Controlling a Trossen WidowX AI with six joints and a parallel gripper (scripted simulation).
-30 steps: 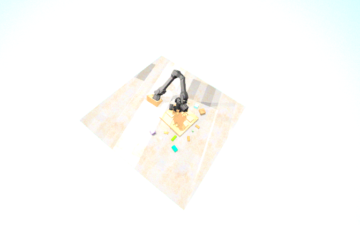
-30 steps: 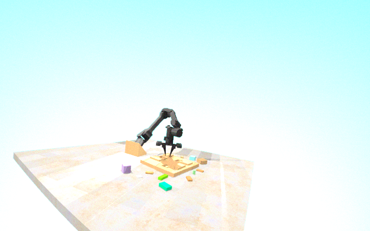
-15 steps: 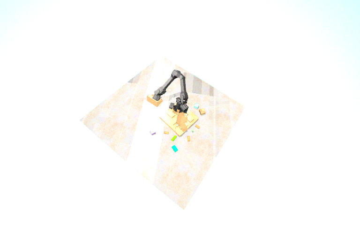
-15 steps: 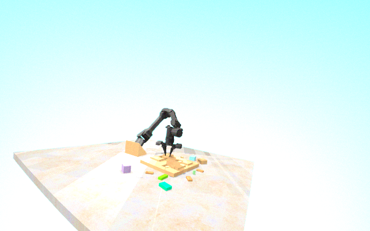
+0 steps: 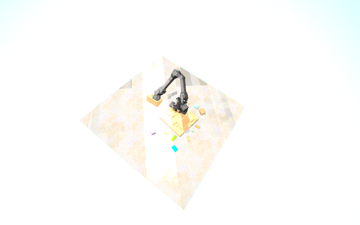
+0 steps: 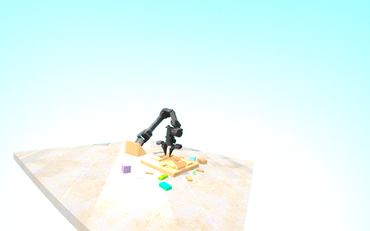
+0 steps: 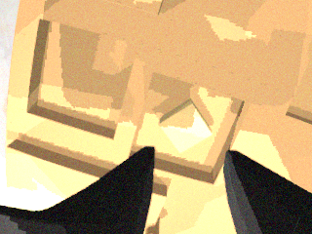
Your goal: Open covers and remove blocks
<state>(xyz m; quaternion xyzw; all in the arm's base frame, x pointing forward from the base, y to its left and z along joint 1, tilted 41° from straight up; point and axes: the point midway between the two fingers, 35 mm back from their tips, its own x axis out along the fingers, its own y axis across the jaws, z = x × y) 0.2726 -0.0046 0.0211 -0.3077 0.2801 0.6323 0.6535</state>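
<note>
The tan puzzle board is 5 cm ahead of my gripper tip, 3 cm below it and 1 cm to the right of it. From my gripper tip the other things lie so: light cyan block: 21 cm to the left, 13 cm ahead, 3 cm below; purple cube: 32 cm to the right, 9 cm behind, 3 cm below; bright green bar: 25 cm to the right, 11 cm ahead, 4 cm below.
</note>
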